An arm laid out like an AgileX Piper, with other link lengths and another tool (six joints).
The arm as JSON. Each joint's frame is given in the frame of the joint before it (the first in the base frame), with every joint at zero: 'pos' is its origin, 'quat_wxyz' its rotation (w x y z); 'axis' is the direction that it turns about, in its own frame. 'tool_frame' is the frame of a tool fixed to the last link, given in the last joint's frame.
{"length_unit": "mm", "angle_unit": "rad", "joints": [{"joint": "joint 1", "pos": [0.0, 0.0, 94.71], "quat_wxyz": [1.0, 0.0, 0.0, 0.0], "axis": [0.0, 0.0, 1.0]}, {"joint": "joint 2", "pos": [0.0, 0.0, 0.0], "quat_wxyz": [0.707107, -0.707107, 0.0, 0.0], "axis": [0.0, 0.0, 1.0]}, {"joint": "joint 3", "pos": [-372.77, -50.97, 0.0], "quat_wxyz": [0.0, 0.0, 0.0, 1.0], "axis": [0.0, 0.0, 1.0]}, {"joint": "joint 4", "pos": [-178.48, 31.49, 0.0], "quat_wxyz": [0.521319, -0.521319, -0.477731, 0.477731], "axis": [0.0, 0.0, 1.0]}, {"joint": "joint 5", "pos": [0.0, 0.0, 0.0], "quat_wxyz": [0.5, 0.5, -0.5, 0.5], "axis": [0.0, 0.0, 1.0]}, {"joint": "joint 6", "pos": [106.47, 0.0, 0.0], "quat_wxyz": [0.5, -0.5, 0.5, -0.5], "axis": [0.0, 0.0, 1.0]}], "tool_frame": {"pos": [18.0, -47.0, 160.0], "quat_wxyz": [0.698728, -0.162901, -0.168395, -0.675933]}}
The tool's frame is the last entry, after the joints.
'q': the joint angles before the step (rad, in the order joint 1, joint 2, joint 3, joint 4, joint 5, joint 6). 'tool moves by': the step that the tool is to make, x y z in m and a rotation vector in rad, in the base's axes. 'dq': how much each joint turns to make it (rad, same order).
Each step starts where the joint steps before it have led.
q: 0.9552 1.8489 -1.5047 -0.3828 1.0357 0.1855
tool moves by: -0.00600 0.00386 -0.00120 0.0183 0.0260 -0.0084
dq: 0.0000 0.0001 -0.0001 0.0329 0.0001 0.0000
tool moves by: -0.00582 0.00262 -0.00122 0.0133 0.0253 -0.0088
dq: 0.0000 0.0000 0.0000 0.0296 0.0040 0.0000
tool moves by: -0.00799 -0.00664 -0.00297 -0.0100 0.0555 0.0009
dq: -0.0225 0.0000 -0.0089 0.0575 0.0382 -0.0520
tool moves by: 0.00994 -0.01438 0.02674 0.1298 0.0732 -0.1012
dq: -0.1335 -0.0564 -0.0181 0.1638 0.0116 -0.0721
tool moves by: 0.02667 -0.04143 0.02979 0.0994 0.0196 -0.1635
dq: -0.1775 -0.0715 0.0001 0.0990 0.0201 -0.0301
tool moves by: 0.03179 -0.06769 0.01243 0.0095 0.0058 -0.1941
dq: -0.1990 -0.0426 0.0000 0.0133 0.0430 -0.0061
